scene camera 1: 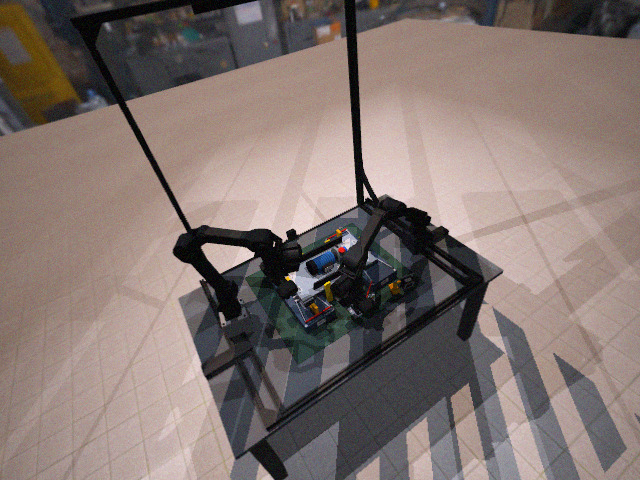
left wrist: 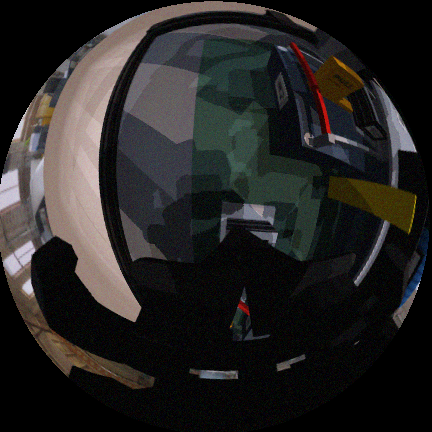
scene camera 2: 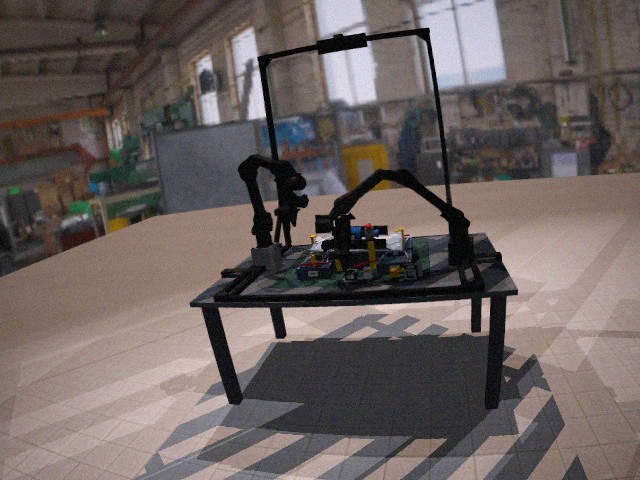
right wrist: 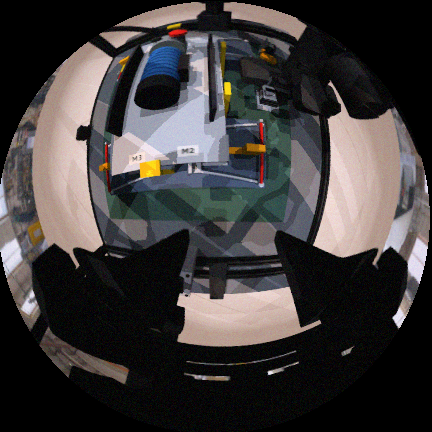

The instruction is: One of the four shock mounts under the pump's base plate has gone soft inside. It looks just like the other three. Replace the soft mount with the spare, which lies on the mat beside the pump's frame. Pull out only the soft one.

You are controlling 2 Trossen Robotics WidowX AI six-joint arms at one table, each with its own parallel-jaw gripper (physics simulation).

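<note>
The pump, with its blue motor (scene camera 1: 322,261) (right wrist: 160,64), sits on a light grey base plate (right wrist: 169,128) labelled M3 and M2, inside a dark frame on the green mat (scene camera 1: 304,333) (left wrist: 225,120) (right wrist: 225,201). Yellow pull tabs (right wrist: 149,168) (left wrist: 338,80) and red bars (left wrist: 314,92) mark the mount slots. A grey mount block (left wrist: 250,219) (right wrist: 268,96) lies on the mat just past my left gripper's fingertips. My left gripper (left wrist: 236,232) (scene camera 1: 361,305) (scene camera 2: 344,267) is shut and empty, low beside the frame. My right gripper (right wrist: 233,235) (scene camera 1: 288,288) (scene camera 2: 286,238) is open and empty, hovering above the plate's M2/M3 end.
The black overhead frame's posts (scene camera 1: 353,119) (scene camera 2: 268,119) rise from the table (scene camera 1: 347,362). Black rails (scene camera 1: 456,267) run along the table's ends by the arm bases. A tall yellow post (left wrist: 370,201) (scene camera 1: 328,290) stands at the pump's side.
</note>
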